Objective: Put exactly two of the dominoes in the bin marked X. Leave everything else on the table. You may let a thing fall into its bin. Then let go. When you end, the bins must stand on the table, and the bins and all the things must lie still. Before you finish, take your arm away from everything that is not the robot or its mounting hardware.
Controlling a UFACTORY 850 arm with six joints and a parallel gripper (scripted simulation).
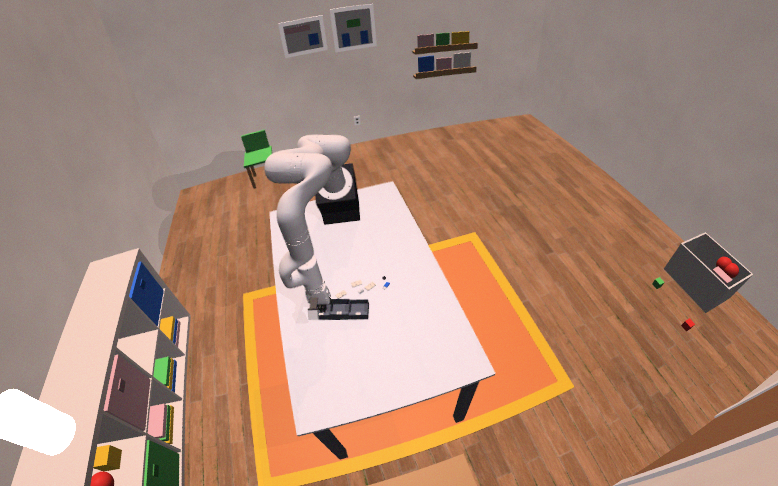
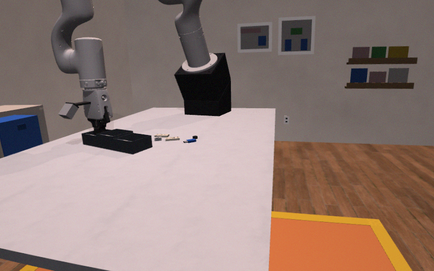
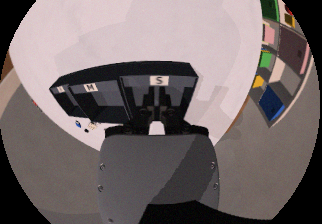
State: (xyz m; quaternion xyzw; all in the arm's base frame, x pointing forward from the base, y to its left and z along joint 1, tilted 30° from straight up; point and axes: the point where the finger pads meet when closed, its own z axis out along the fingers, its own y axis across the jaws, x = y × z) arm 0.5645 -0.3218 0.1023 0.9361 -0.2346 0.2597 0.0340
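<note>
Right now my hand is 40 mm short of the black bin tray, 70 mm to the right of it and 10 mm above it. Also, from my hand: blue USB stick: 20 mm ahead, 310 mm to the left, 30 mm below; small grey piece: 10 mm behind, 200 mm to the left, 30 mm below; small black piece: 20 mm behind, 330 mm to the left, 30 mm below.
</note>
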